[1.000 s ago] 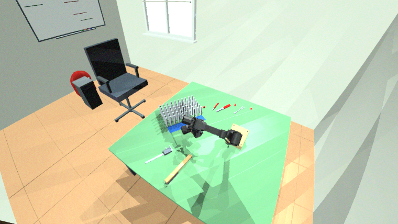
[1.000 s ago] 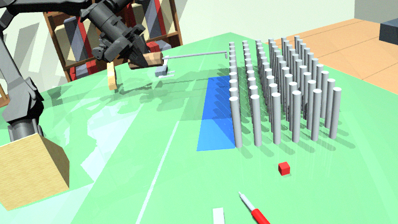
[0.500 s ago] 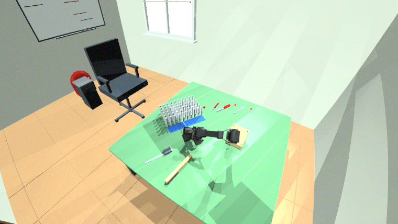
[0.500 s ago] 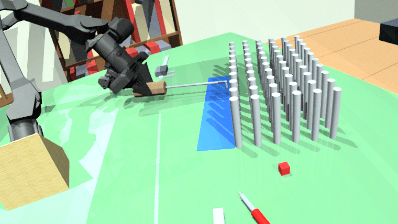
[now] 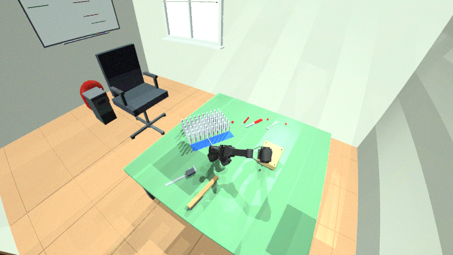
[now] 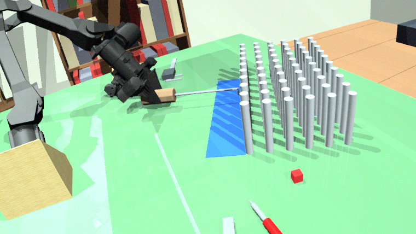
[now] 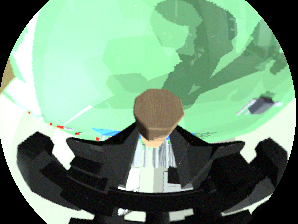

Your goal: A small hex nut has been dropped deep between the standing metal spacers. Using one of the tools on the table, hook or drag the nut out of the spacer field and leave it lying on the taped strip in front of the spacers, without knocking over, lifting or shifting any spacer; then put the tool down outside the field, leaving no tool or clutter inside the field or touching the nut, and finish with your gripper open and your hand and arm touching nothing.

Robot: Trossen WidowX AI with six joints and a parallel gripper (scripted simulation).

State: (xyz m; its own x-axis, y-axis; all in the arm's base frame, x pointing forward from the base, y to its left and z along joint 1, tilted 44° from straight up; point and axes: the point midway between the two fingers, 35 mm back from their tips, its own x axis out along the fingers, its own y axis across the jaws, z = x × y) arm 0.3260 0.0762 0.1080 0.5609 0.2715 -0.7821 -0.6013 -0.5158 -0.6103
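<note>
The blue taped strip is 14 cm to the right of my gripper tip, 12 cm ahead of it and 3 cm below it. Round my gripper tip: hook tool (8 cm ahead, 6 cm to the right); red-handled screwdriver (47 cm to the right, 4 cm behind, 2 cm below); small hex nut (27 cm ahead, 20 cm to the right, 3 cm below).
</note>
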